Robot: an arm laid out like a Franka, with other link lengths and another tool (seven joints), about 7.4 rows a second.
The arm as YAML. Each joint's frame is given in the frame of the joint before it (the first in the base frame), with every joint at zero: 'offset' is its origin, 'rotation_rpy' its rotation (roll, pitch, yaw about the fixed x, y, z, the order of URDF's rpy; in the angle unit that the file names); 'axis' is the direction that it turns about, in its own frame. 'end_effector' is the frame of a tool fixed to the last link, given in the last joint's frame.
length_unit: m
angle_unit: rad
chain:
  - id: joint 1
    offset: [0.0, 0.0, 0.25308]
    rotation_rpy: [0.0, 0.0, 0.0]
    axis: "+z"
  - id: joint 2
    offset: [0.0, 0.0, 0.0]
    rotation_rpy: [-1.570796, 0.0, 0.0]
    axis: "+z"
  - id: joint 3
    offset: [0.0, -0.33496, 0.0]
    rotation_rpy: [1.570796, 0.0, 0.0]
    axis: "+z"
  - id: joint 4
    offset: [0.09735, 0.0, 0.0]
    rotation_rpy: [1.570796, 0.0, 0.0]
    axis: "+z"
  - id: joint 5
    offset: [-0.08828, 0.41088, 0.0]
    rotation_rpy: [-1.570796, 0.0, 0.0]
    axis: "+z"
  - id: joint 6
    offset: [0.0, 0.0, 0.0]
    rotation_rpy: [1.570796, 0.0, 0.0]
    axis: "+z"
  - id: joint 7
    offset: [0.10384, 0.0, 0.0]
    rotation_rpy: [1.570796, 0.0, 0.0]
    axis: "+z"
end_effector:
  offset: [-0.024, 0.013, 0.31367]
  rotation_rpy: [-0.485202, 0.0, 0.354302]
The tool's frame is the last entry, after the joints.
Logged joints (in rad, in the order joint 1, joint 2, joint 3, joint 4, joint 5, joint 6, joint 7), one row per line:
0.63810, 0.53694, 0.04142, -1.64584, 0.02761, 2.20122, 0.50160
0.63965, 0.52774, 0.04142, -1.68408, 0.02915, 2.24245, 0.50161
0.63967, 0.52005, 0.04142, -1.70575, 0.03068, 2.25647, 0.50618
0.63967, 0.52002, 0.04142, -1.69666, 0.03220, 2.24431, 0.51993
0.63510, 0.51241, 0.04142, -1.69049, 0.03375, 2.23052, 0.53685
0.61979, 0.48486, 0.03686, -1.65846, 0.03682, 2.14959, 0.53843
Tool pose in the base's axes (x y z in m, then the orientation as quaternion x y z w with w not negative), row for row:
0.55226, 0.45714, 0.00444, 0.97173, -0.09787, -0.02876, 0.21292
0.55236, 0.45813, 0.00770, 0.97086, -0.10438, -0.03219, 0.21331
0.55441, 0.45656, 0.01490, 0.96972, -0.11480, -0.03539, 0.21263
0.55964, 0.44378, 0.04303, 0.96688, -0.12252, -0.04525, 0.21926
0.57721, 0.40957, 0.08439, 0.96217, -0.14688, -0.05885, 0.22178
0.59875, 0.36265, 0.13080, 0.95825, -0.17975, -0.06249, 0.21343
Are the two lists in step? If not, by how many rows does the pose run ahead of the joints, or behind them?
The pose runs 2 rows ahead of the joints: the pose in row i belongs to the joints in row i + 2.
